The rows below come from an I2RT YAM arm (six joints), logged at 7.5 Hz.
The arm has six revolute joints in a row. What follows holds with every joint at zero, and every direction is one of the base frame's.
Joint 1 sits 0.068 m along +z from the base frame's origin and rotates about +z.
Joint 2 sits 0.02 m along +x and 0.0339 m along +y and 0.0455 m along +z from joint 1 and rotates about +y.
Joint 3 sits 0.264 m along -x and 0.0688 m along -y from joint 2 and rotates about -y.
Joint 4 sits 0.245 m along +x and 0.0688 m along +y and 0.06 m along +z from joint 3 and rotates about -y.
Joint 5 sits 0.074 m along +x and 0.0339 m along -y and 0.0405 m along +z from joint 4 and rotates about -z.
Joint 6 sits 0.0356 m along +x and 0.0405 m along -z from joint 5 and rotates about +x.
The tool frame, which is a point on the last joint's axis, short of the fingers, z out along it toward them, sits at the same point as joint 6; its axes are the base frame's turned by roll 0, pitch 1.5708 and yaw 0 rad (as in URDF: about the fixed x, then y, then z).
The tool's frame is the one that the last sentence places.
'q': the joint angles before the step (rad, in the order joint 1, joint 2, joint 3, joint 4, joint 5, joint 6). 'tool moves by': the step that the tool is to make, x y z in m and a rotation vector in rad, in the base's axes. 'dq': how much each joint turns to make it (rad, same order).
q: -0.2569 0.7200 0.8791 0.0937 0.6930 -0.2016
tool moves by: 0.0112 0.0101 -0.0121 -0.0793 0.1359 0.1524
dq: 0.0580 0.0033 -0.0310 -0.0184 -0.1164 -0.1041
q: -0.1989 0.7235 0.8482 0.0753 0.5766 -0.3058
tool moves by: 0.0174 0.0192 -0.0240 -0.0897 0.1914 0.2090
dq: 0.1081 0.0191 -0.0467 -0.0532 -0.1166 -0.1159
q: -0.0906 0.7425 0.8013 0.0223 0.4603 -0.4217
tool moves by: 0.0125 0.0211 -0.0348 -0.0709 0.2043 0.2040
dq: 0.1032 0.0190 -0.0657 -0.0824 -0.1009 -0.0859
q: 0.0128 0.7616 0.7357 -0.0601 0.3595 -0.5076
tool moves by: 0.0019 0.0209 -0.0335 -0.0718 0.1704 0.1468
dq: 0.1078 0.0053 -0.0690 -0.0769 -0.0291 -0.0698
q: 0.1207 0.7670 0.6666 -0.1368 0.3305 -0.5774
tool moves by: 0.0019 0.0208 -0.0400 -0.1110 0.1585 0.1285
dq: 0.1092 0.0358 -0.0904 -0.0203 0.0063 -0.0885
